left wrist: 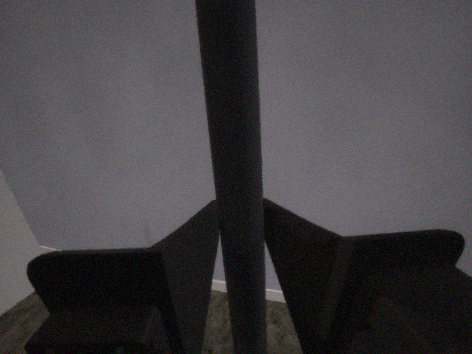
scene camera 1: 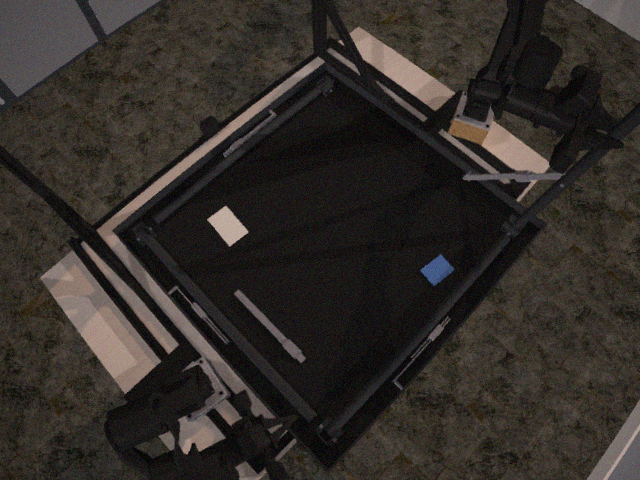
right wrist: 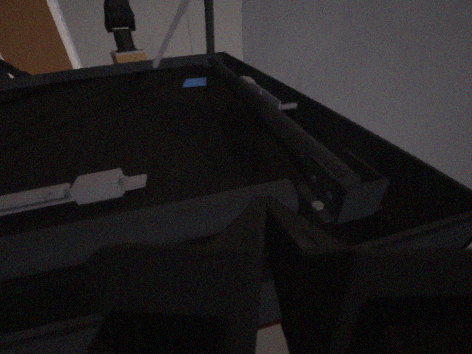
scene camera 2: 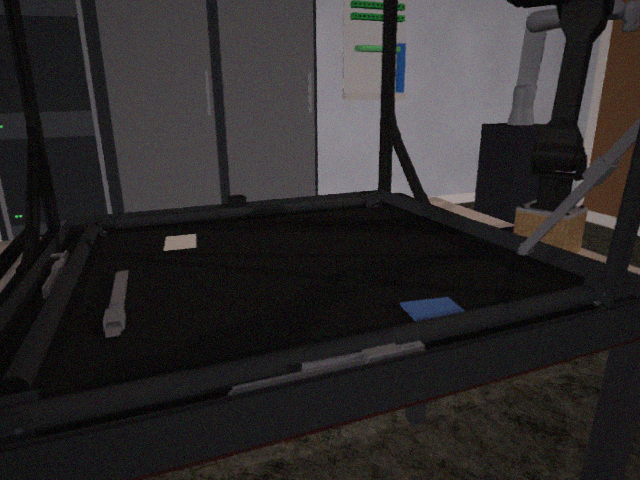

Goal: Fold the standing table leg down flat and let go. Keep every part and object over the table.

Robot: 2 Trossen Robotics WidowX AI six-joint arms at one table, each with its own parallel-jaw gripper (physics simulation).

I see my left gripper, my right gripper, a blue card and a table leg.
My left gripper shows as well in the left wrist view. My right gripper also shows in the right wrist view.
